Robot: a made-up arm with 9 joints.
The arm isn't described. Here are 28 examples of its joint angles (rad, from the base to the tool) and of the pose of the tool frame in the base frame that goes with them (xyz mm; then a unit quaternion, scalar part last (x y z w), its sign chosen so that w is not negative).
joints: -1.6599 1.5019 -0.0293 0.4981 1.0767 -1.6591 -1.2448 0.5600 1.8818
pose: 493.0 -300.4 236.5 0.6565 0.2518 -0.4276 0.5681
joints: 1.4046 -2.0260 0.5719 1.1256 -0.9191 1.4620 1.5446 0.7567 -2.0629
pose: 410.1 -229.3 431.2 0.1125 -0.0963 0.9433 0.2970
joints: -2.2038 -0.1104 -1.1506 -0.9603 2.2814 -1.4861 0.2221 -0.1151 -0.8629
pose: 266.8 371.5 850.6 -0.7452 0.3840 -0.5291 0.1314
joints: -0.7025 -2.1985 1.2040 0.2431 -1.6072 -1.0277 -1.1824 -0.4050 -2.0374
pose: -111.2 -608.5 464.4 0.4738 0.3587 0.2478 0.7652
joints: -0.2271 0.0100 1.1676 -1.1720 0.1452 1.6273 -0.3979 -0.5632 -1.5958
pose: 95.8 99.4 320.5 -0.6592 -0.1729 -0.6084 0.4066
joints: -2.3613 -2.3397 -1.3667 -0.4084 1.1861 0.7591 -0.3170 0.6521 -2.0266
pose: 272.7 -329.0 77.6 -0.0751 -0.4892 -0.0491 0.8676
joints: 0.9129 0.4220 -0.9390 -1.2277 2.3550 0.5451 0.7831 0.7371 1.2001
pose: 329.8 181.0 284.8 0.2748 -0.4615 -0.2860 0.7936
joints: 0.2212 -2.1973 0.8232 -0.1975 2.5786 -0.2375 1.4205 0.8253 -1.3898
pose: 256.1 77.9 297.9 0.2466 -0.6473 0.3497 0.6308
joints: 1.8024 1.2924 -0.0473 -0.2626 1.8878 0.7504 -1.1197 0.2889 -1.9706
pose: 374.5 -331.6 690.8 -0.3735 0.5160 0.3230 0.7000
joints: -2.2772 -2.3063 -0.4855 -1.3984 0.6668 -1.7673 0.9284 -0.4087 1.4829
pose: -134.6 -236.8 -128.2 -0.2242 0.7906 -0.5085 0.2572
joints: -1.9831 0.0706 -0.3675 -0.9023 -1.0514 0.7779 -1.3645 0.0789 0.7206
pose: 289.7 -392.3 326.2 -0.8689 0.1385 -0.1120 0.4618
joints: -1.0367 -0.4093 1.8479 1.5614 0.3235 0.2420 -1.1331 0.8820 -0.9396
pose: 434.3 -452.1 622.5 0.4080 -0.8770 -0.2526 0.0234
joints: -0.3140 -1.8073 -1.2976 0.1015 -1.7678 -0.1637 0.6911 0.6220 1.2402
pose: 20.3 162.1 242.5 0.1277 -0.6632 0.5894 0.4432
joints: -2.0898 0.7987 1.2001 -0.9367 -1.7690 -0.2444 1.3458 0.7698 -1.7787
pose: 33.8 -117.1 480.2 -0.7475 -0.5939 -0.2180 0.2023
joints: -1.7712 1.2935 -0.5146 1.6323 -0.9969 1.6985 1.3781 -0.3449 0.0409
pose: -226.7 62.2 -18.8 0.3658 0.2094 -0.5537 0.7182
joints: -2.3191 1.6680 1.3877 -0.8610 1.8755 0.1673 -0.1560 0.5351 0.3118
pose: 41.1 121.9 -28.4 -0.2616 -0.2559 0.8754 0.3158
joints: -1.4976 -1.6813 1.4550 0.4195 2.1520 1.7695 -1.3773 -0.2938 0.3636
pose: -96.4 -14.3 180.4 -0.1589 0.4941 0.5743 0.6331
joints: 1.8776 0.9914 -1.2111 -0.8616 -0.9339 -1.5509 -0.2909 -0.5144 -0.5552
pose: 191.9 -214.3 931.1 -0.6270 -0.3644 0.0133 0.6884
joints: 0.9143 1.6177 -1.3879 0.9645 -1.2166 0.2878 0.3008 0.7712 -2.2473
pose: 112.3 89.1 459.4 0.7224 0.3170 -0.4172 0.4513
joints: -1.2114 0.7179 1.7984 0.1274 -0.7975 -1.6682 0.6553 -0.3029 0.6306
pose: 29.8 534.6 476.1 0.5664 0.5872 0.3259 0.4776
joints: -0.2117 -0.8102 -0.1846 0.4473 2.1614 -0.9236 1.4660 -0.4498 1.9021
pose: 172.8 247.8 302.2 -0.4050 -0.8579 -0.2436 0.2015
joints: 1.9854 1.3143 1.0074 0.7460 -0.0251 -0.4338 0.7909 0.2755 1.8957
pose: 255.8 178.4 416.4 0.1575 0.0369 -0.4941 0.8542
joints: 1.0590 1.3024 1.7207 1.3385 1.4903 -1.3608 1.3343 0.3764 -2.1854
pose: -194.5 207.0 270.9 0.3726 0.2727 -0.6932 0.5534
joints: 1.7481 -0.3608 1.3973 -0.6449 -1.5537 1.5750 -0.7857 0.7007 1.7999
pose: 306.9 99.9 263.6 -0.0127 -0.4368 -0.3692 0.8202
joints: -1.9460 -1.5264 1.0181 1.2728 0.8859 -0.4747 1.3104 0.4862 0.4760
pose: 73.0 -178.5 259.8 -0.5127 -0.0231 0.6051 0.6086
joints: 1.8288 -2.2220 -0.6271 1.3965 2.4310 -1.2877 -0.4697 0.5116 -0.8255
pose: 585.7 118.4 649.3 -0.7086 0.0736 0.4499 0.5386
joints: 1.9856 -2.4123 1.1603 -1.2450 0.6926 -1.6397 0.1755 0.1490 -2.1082
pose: 350.6 46.6 829.8 -0.0574 0.4758 -0.8157 0.3241
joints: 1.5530 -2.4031 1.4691 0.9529 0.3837 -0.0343 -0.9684 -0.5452 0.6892
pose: 638.8 -155.1 644.6 -0.7505 -0.3987 -0.2024 0.4867
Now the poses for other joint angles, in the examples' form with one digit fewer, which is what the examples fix.
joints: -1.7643 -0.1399 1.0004 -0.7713 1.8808 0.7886 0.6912 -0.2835 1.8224
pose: 182 -11 470 -0.715 -0.595 -0.328 0.165
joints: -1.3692 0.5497 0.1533 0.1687 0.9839 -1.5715 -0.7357 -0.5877 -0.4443
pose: -40 -539 -70 0.022 -0.741 -0.485 0.465
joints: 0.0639 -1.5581 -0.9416 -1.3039 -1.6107 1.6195 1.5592 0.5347 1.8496
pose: 317 286 466 0.490 0.441 0.063 0.749
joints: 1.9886 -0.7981 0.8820 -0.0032 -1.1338 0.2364 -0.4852 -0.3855 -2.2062
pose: 21 15 3 -0.060 -0.664 -0.525 0.530
